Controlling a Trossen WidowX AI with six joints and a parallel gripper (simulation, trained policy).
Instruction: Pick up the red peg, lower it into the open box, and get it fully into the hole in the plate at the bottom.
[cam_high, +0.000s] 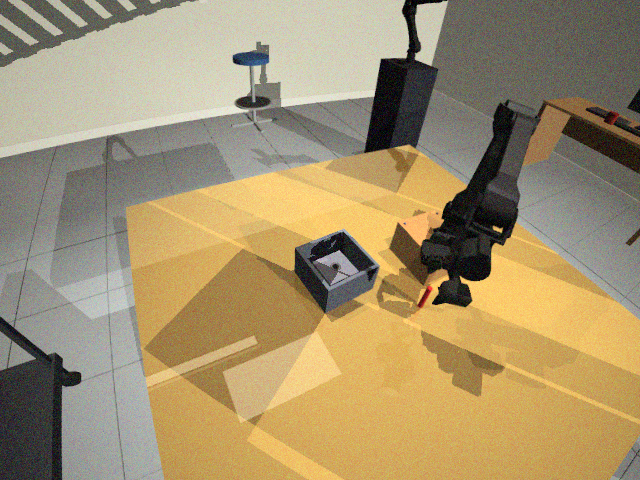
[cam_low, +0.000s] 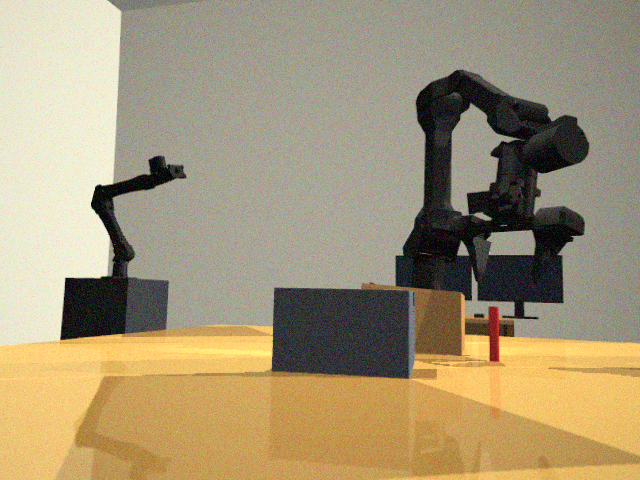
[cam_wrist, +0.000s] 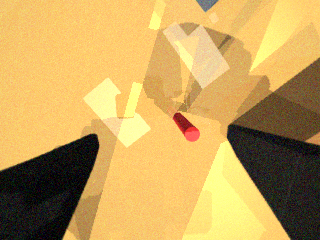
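Right now the red peg is 30 mm behind my gripper tip, 20 mm to the right of it and 80 mm below it. Round my gripper tip: grey box 140 mm ahead, 200 mm to the right, 90 mm below; then plate 140 mm ahead, 200 mm to the right, 70 mm below.
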